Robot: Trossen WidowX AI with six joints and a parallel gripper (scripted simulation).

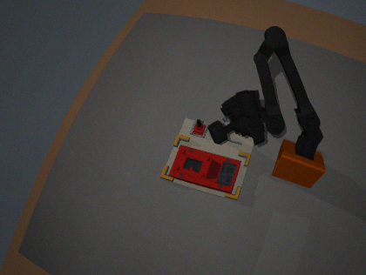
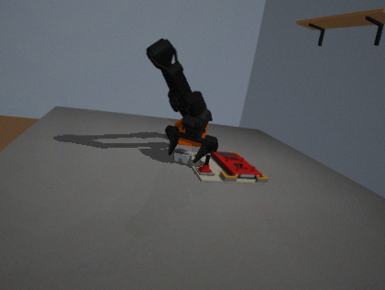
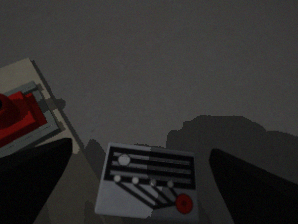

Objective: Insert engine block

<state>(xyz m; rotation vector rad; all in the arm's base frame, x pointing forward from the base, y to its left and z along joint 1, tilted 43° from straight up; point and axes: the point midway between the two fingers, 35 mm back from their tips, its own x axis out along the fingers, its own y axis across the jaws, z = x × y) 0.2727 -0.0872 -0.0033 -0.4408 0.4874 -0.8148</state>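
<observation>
Right now my gripper tip is 1 cm past the grey engine block and 1 cm to the right of it. The rest, counted from my gripper tip: stand 7 cm ahead, 7 cm to the left, 2 cm above.
</observation>
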